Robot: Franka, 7 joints.
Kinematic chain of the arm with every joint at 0, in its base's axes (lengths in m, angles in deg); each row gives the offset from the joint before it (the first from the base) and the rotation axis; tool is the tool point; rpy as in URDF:
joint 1: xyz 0 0 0.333 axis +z
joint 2: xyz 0 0 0 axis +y
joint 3: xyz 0 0 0.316 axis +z
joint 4: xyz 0.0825 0 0 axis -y
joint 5: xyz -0.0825 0 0.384 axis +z
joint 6: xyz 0 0 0 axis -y
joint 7: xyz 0.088 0 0 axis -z
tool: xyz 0 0 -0.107 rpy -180 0 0
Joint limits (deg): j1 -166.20..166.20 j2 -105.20..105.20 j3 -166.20..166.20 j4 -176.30..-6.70 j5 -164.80..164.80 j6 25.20..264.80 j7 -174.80..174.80
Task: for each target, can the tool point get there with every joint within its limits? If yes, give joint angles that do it. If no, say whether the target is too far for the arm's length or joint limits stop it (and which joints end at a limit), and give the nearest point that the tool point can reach.
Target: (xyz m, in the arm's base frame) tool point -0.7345 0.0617 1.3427
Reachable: no: too far | nearest point -0.5041 0.0423 1.0259 | short by 0.392 m
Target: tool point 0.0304 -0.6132 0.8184
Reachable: yes | joints 131.01 -80.93 46.98 -75.95 -132.95 119.79 59.32
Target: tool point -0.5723 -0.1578 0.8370
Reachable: yes | joints 17.00 -53.91 -39.46 -20.78 -21.36 218.33 57.82
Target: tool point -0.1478 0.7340 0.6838
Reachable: yes | joints 98.55 52.87 -18.46 -22.56 115.56 94.82 -86.55
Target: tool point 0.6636 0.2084 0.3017
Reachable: yes | joints -24.70 61.19 51.80 -99.17 -33.25 211.26 66.86
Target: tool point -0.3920 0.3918 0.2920
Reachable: yes | joints 88.92 16.69 43.42 -130.27 -41.13 159.06 90.34
